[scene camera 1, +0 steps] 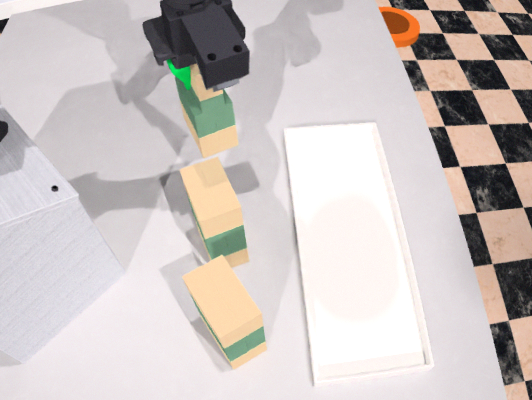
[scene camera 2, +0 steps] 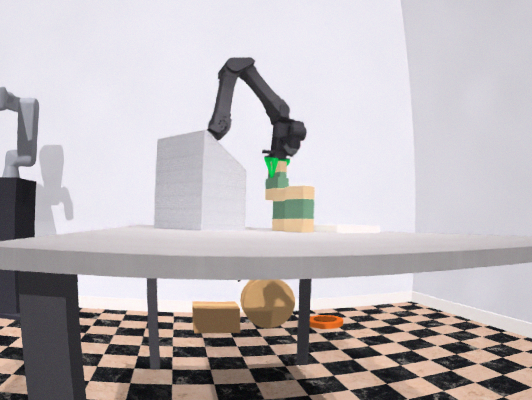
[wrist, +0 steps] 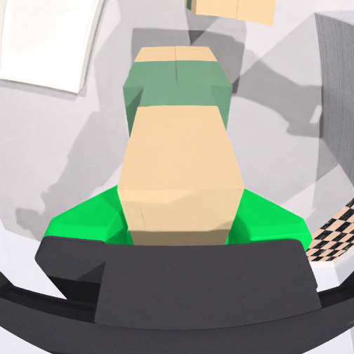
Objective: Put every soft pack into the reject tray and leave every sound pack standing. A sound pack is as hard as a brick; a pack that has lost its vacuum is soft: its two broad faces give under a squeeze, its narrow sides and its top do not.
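Frame: origin at the arm's base, x down, y left, z ahead, level; centimetres.
Seen in the pictures: gripper, fingertip midpoint: (scene camera 2: pixel 275 178); arm's base, origin of the base link: (scene camera 2: pixel 201 154).
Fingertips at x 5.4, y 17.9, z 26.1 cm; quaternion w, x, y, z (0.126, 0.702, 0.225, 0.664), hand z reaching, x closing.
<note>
Pixels of each thing's middle, then the offset from my fingertips to it.
- tan pack with a green band, body centre: (scene camera 1: pixel 203 95) (scene camera 2: pixel 277 181) dx +1.2, dy -1.1, dz +0.6 cm
- second pack, body centre: (scene camera 1: pixel 200 195) dx +6.2, dy -12.9, dz +1.3 cm
- third pack, body centre: (scene camera 1: pixel 228 317) (scene camera 2: pixel 299 209) dx +12.2, dy -25.6, dz +5.3 cm
- white reject tray, body centre: (scene camera 1: pixel 351 237) (scene camera 2: pixel 334 228) dx +18.1, dy -11.1, dz +20.4 cm
My gripper (scene camera 1: pixel 204 83) (scene camera 2: pixel 280 168) (wrist: pixel 176 174) is shut on a tan pack with a green band (scene camera 1: pixel 215 119) (scene camera 2: pixel 276 181) (wrist: pixel 177 82). The pack hangs upright above the table. Its upper part is pressed in and narrow between the green fingers, with slanting dents in the green band. A second pack (scene camera 1: pixel 212 200) stands upright in the middle, and part of a pack (wrist: pixel 235 9) shows at the top of the wrist view. A third pack (scene camera 1: pixel 225 300) (scene camera 2: pixel 299 210) stands nearest in scene view 1. The white reject tray (scene camera 1: pixel 370 374) (scene camera 2: pixel 357 229) (wrist: pixel 89 45) lies beside the row.
A large grey block (scene camera 1: pixel 55 270) (scene camera 2: pixel 180 185) (wrist: pixel 337 90) stands on the table, on the other side of the packs from the tray. The arm's base end is at its top. An orange ring (scene camera 1: pixel 409 37) (scene camera 2: pixel 339 323) lies on the checkered floor beyond the table edge.
</note>
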